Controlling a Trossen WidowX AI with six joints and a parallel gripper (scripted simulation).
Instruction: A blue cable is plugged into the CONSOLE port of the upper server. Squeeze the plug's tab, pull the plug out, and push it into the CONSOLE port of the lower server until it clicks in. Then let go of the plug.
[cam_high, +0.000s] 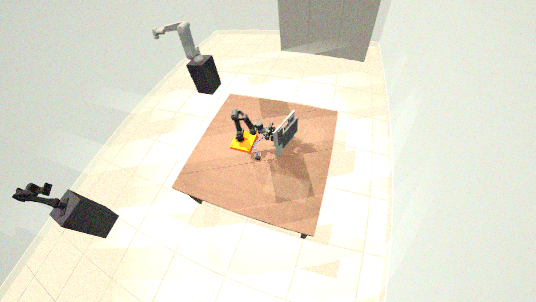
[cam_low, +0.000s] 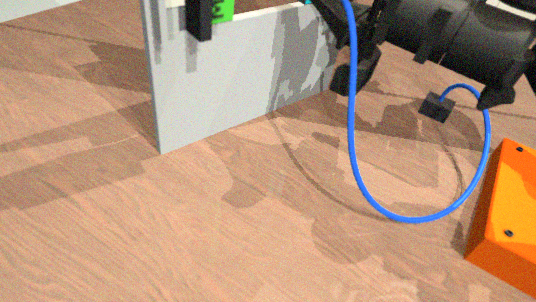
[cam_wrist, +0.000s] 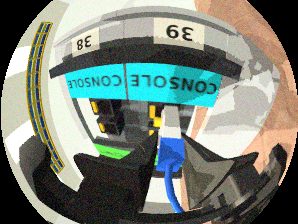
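My gripper tip is right at the plug. Also, from my gripper tip: black anchor block 180 mm to the right, 180 mm below, 170 mm behind.
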